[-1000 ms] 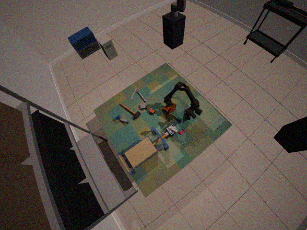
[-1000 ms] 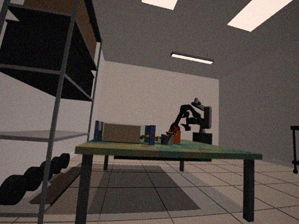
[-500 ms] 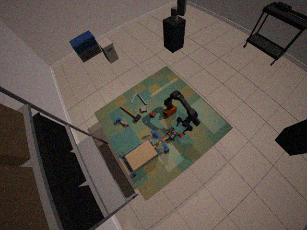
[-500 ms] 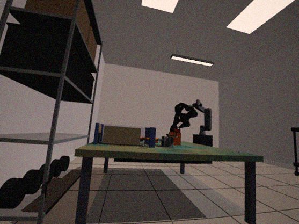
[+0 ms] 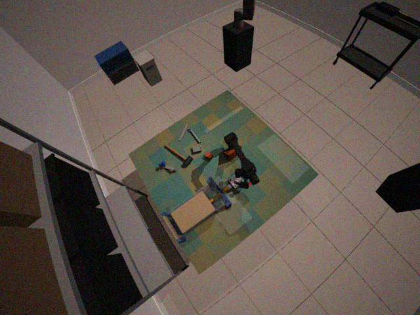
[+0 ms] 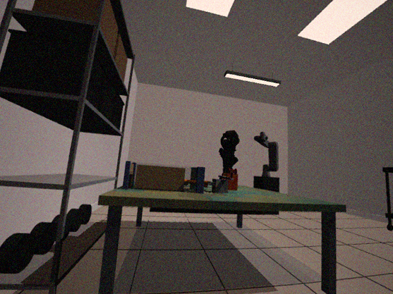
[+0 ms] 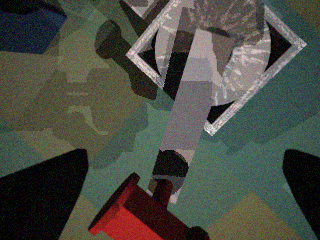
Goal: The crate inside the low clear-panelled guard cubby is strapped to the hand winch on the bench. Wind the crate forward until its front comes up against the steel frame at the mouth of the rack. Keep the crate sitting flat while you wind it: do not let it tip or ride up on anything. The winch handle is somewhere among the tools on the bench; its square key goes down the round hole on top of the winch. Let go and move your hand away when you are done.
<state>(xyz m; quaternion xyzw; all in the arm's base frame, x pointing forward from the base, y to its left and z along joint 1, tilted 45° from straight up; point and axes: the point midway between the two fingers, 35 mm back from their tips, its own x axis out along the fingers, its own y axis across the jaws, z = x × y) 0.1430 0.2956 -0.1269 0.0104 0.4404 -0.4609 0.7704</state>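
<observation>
My gripper tip is 6 cm above the red-knobbed crank handle and 1 cm to the right of it. The rest, counted from my gripper tip: red knob (5 cm to the left, 3 cm below, 2 cm behind); then winch (14 cm below, 6 cm to the right, 1 cm ahead); then grey block (53 cm to the right, 15 cm below, 11 cm ahead).
</observation>
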